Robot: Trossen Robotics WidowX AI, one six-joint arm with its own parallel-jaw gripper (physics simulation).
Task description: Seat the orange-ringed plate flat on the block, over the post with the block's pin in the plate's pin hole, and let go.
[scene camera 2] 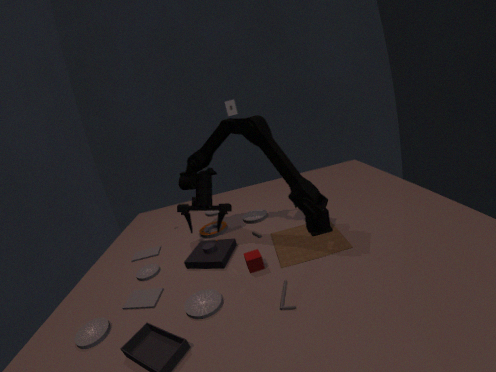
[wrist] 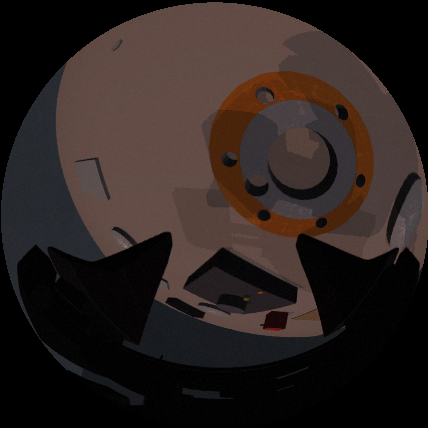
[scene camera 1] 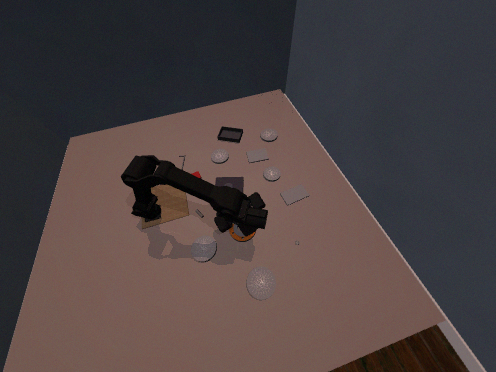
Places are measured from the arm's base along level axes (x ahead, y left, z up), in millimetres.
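Pixels of known places: gripper, fingertip midpoint: (scene camera 2: 204, 232) (wrist: 237, 240); arm's base, link origin: (scene camera 2: 319, 228) (scene camera 1: 152, 213).
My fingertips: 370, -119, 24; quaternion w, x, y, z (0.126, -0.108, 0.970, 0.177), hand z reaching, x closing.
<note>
Ahead of a thing's pixels: the offset from my fingertips to its top centre, as dx, dy, dz. "*": to the spot under its first point.
The plate @(-20, -57, -12) (scene camera 1: 242, 239) (scene camera 2: 202, 231) (wrist: 359, 145) lies on the table, apart from the block; it has an orange outer ring with several holes, a grey inner part, a large centre hole and a smaller hole beside it. The dark block @(-32, +127, +13) (scene camera 1: 235, 182) (scene camera 2: 199, 260) (wrist: 215, 285) carries a round post @(* -35, +132, +13) (scene camera 2: 209, 246) (wrist: 232, 301). A small yellowish pin @(* -41, +94, +2) (wrist: 246, 298) shows beside the post in the wrist view. My gripper (scene camera 2: 205, 232) (wrist: 237, 240) is open and empty, pointing down above the table near the plate and block. The arm partly hides the plate in scene camera 1.
A red cube @(-161, +229, +13) (scene camera 2: 254, 261) (wrist: 275, 320) stands near the block. A wooden board (scene camera 1: 175, 202) (scene camera 2: 295, 250) lies by the arm's base. Whitish discs (scene camera 1: 261, 283) (scene camera 2: 203, 303), thin grey rectangles (scene camera 1: 294, 195) (scene camera 2: 144, 298), a dark tray @(+55, +466, -2) (scene camera 1: 230, 128) (scene camera 2: 175, 356) and an L-shaped piece @(-227, +364, -21) (scene camera 2: 284, 295) lie around.
</note>
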